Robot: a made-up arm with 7 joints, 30 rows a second.
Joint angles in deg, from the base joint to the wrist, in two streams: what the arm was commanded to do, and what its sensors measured. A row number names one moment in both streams.
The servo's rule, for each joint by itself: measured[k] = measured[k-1] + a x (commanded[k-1-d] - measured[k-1]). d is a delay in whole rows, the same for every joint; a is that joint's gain. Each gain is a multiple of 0.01, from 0.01 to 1. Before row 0 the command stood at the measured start. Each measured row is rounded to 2 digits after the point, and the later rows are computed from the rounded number. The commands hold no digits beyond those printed.
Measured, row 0: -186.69 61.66 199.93 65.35 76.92 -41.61 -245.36
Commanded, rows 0 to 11: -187.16 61.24 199.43 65.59 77.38 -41.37 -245.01; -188.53 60.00 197.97 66.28 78.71 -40.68 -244.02; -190.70 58.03 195.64 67.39 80.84 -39.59 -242.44; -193.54 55.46 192.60 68.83 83.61 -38.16 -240.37; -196.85 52.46 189.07 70.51 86.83 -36.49 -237.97; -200.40 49.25 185.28 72.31 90.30 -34.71 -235.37; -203.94 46.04 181.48 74.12 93.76 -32.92 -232.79; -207.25 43.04 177.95 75.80 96.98 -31.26 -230.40; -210.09 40.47 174.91 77.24 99.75 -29.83 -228.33; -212.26 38.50 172.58 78.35 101.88 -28.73 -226.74; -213.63 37.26 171.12 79.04 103.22 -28.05 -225.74; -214.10 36.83 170.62 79.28 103.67 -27.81 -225.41
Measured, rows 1 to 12: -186.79 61.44 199.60 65.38 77.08 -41.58 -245.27; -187.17 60.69 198.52 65.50 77.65 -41.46 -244.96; -187.95 59.31 196.62 65.75 78.77 -41.22 -244.33; -189.18 57.31 193.97 66.15 80.46 -40.82 -243.34; -190.87 54.79 190.74 66.72 82.69 -40.26 -242.00; -192.97 51.91 187.14 67.45 85.35 -39.54 -240.34; -195.38 48.86 183.40 68.32 88.29 -38.68 -238.45; -197.99 45.83 179.80 69.29 91.33 -37.72 -236.44; -200.65 43.04 176.57 70.32 94.28 -36.69 -234.41; -203.20 40.68 173.94 71.36 96.94 -35.66 -232.49; -205.49 38.90 172.08 72.36 99.14 -34.67 -230.80; -207.38 37.82 171.12 73.26 100.73 -33.78 -229.45
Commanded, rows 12 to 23: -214.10 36.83 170.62 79.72 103.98 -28.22 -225.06; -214.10 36.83 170.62 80.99 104.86 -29.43 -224.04; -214.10 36.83 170.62 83.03 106.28 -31.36 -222.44; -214.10 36.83 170.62 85.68 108.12 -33.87 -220.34; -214.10 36.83 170.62 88.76 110.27 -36.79 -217.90; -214.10 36.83 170.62 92.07 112.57 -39.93 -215.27; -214.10 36.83 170.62 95.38 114.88 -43.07 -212.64; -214.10 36.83 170.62 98.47 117.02 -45.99 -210.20; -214.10 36.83 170.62 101.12 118.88 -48.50 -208.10; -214.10 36.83 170.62 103.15 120.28 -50.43 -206.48; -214.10 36.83 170.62 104.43 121.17 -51.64 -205.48; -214.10 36.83 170.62 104.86 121.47 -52.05 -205.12
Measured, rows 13 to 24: -208.86 37.31 170.79 74.10 101.87 -33.06 -228.35; -210.01 37.06 170.68 75.00 102.92 -32.59 -227.27; -210.91 36.94 170.64 76.04 104.10 -32.43 -226.06; -211.61 36.88 170.63 77.29 105.51 -32.62 -224.63; -212.16 36.85 170.62 78.78 107.18 -33.16 -222.95; -212.59 36.84 170.62 80.51 109.07 -34.04 -221.03; -212.92 36.83 170.62 82.44 111.10 -35.21 -218.93; -213.18 36.83 170.62 84.52 113.17 -36.61 -216.75; -213.38 36.83 170.62 86.68 115.17 -38.16 -214.59; -213.54 36.83 170.62 88.82 116.96 -39.76 -212.56; -213.66 36.83 170.62 90.85 118.43 -41.30 -210.79; -213.76 36.83 170.62 92.67 119.49 -42.70 -209.37
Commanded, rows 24 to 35: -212.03 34.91 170.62 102.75 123.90 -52.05 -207.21; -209.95 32.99 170.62 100.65 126.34 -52.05 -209.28; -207.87 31.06 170.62 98.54 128.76 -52.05 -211.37; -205.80 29.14 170.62 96.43 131.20 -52.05 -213.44; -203.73 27.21 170.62 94.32 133.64 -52.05 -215.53; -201.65 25.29 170.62 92.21 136.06 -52.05 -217.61; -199.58 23.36 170.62 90.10 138.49 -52.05 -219.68; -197.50 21.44 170.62 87.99 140.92 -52.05 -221.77; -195.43 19.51 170.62 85.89 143.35 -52.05 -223.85; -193.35 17.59 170.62 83.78 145.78 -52.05 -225.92; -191.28 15.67 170.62 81.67 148.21 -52.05 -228.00; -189.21 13.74 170.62 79.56 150.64 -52.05 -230.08
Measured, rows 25 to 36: -213.38 35.83 170.62 93.98 121.03 -43.92 -208.83; -212.63 34.35 170.62 94.85 122.89 -44.98 -208.94; -211.58 32.64 170.62 95.33 124.94 -45.90 -209.55; -210.31 30.82 170.62 95.47 127.13 -46.70 -210.52; -208.86 28.94 170.62 95.32 129.41 -47.40 -211.77; -207.27 27.04 170.62 94.92 131.74 -48.00 -213.23; -205.58 25.13 170.62 94.29 134.10 -48.53 -214.84; -203.80 23.21 170.62 93.47 136.49 -48.99 -216.57; -201.96 21.29 170.62 92.48 138.89 -49.39 -218.39; -200.07 19.37 170.62 91.35 141.30 -49.74 -220.27; -198.14 17.45 170.62 90.09 143.72 -50.04 -222.20; -196.18 15.52 170.62 88.72 146.14 -50.30 -224.17
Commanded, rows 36 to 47: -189.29 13.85 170.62 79.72 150.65 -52.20 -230.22; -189.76 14.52 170.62 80.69 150.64 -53.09 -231.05; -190.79 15.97 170.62 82.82 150.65 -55.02 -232.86; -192.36 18.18 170.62 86.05 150.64 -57.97 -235.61; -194.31 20.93 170.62 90.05 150.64 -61.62 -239.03; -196.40 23.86 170.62 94.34 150.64 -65.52 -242.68; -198.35 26.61 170.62 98.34 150.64 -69.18 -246.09; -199.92 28.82 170.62 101.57 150.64 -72.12 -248.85; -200.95 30.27 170.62 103.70 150.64 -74.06 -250.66; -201.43 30.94 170.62 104.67 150.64 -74.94 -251.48; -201.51 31.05 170.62 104.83 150.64 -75.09 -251.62; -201.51 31.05 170.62 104.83 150.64 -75.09 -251.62
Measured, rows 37 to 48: -194.66 14.65 170.62 87.55 147.72 -50.55 -225.68; -193.58 14.58 170.62 86.66 148.74 -50.88 -227.02; -192.97 15.30 170.62 86.16 149.41 -51.42 -228.48; -192.84 16.80 170.62 86.15 149.84 -52.27 -230.26; -193.16 18.95 170.62 86.66 150.12 -53.49 -232.45; -193.87 21.50 170.62 87.66 150.30 -55.05 -235.01; -194.86 24.16 170.62 89.05 150.42 -56.89 -237.78; -195.97 26.58 170.62 90.68 150.50 -58.87 -240.55; -197.07 28.50 170.62 92.37 150.55 -60.84 -243.08; -198.03 29.77 170.62 93.97 150.58 -62.67 -245.18; -198.80 30.44 170.62 95.38 150.60 -64.28 -246.79; -199.40 30.76 170.62 96.61 150.61 -65.69 -248.00
